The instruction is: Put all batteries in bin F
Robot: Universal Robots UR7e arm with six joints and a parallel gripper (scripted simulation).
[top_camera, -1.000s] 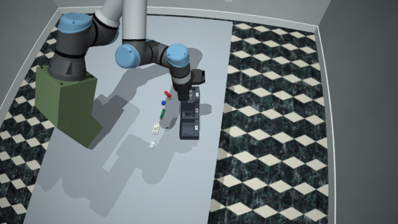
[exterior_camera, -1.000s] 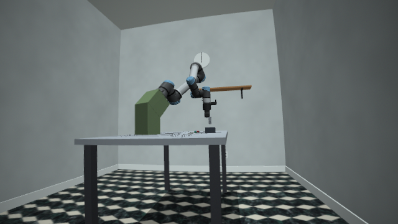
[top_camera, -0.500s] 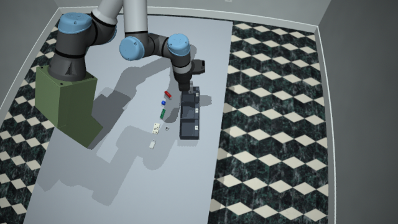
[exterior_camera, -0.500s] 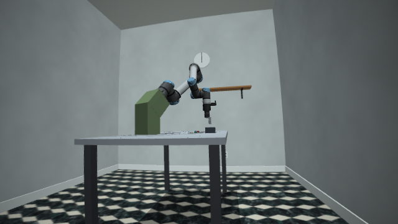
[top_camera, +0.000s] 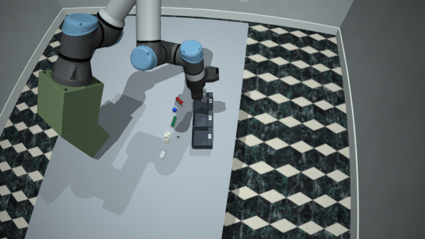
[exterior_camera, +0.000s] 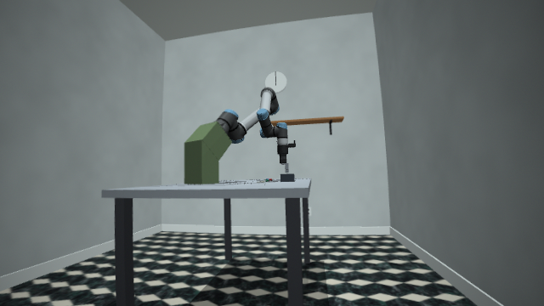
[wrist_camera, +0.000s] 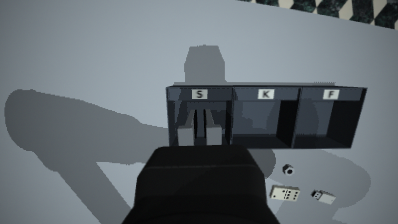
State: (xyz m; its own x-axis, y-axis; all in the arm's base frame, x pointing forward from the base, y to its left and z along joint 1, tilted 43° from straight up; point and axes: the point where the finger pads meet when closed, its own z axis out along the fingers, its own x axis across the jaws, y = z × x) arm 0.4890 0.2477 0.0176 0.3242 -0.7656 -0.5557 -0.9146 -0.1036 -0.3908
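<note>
My hand is 12 cm to the left of the green battery, 11 cm past it and 7 cm above it. From my hand the other things lie so: dark bin (8 cm to the right, 5 cm below, 2 cm ahead); red battery (12 cm behind, 7 cm below, 2 cm to the right); blue die (12 cm behind, 7 cm to the right, 6 cm below).
</note>
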